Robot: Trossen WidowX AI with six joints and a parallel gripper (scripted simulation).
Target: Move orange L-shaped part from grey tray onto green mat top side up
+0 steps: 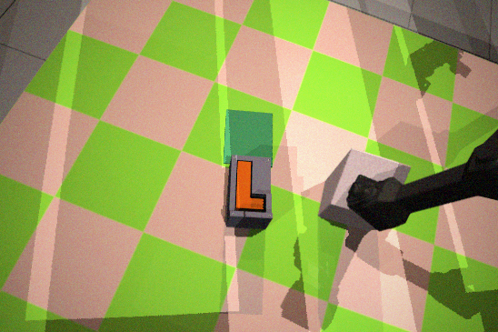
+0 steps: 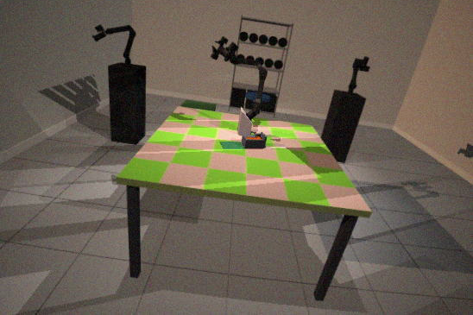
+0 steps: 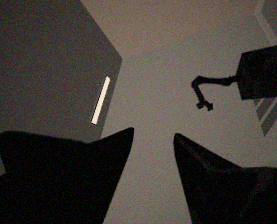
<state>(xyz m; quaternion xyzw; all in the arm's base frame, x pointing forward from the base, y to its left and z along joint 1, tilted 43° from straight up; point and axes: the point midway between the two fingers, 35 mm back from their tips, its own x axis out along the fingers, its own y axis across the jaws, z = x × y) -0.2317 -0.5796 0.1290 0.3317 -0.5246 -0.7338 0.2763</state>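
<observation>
Right now the orange L-shaped part is 51 cm ahead of my gripper tip, 42 cm to the left of it and 57 cm below it. From my gripper tip the other things lie so: green mat (56 cm ahead, 27 cm to the left, 63 cm below).
</observation>
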